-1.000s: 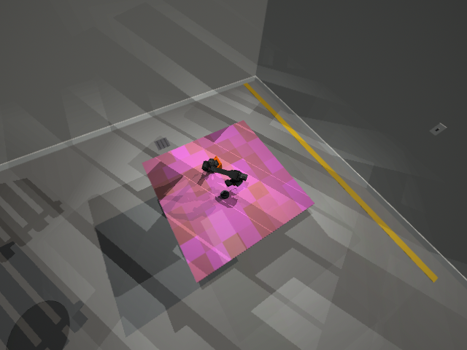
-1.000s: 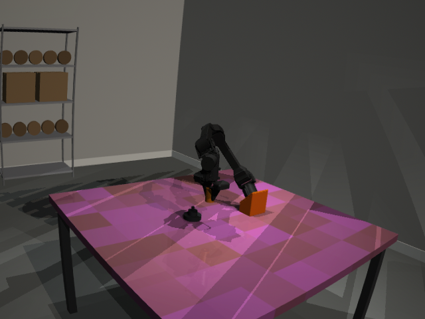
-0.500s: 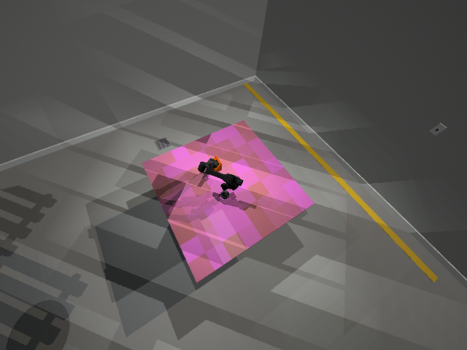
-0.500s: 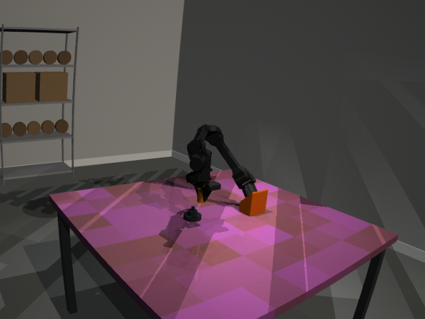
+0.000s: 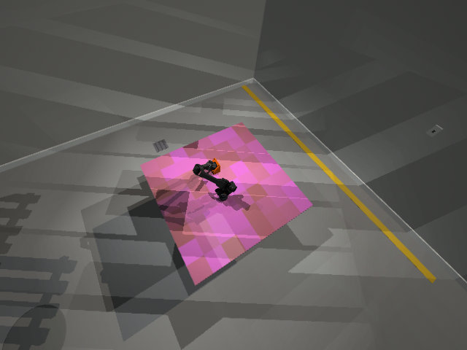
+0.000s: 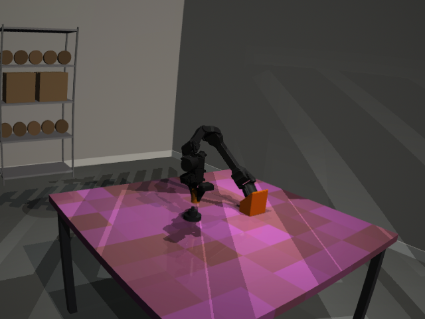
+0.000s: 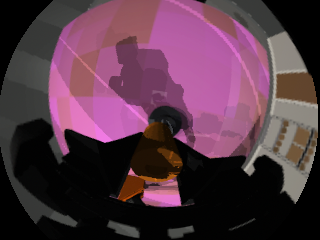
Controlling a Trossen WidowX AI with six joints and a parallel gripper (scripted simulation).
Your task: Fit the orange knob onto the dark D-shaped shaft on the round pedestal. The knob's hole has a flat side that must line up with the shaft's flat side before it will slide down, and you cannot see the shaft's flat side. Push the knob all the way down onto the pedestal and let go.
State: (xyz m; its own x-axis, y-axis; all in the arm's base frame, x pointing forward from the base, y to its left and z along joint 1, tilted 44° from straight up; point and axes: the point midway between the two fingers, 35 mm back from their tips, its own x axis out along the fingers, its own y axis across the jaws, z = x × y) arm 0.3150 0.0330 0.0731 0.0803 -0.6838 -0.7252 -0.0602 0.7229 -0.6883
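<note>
Now: the dark round pedestal 20 mm to the right of my gripper tip and 70 mm below it. The rest, counted from my gripper tip: orange knob (20 mm above).
</note>
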